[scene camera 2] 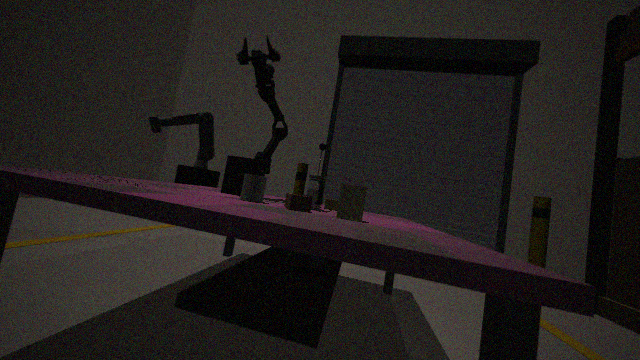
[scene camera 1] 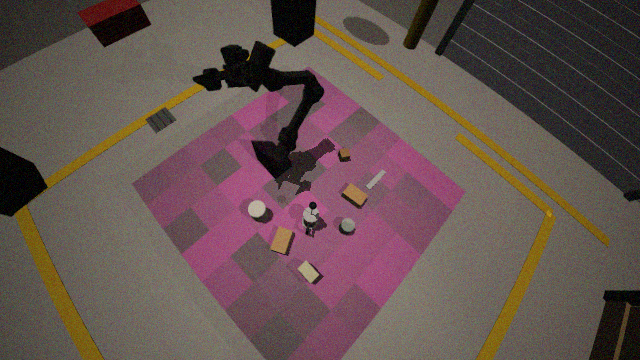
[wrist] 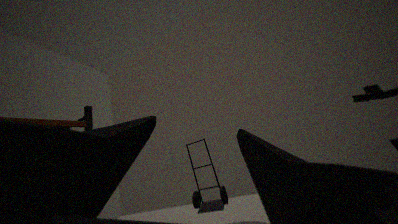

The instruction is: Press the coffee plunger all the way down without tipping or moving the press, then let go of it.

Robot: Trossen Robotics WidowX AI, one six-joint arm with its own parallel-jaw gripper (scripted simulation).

Observation:
My gripper point(scene camera 1: 204, 76) is open and holds nothing.
My gripper is seen too in the wrist view point(wrist: 198, 126).

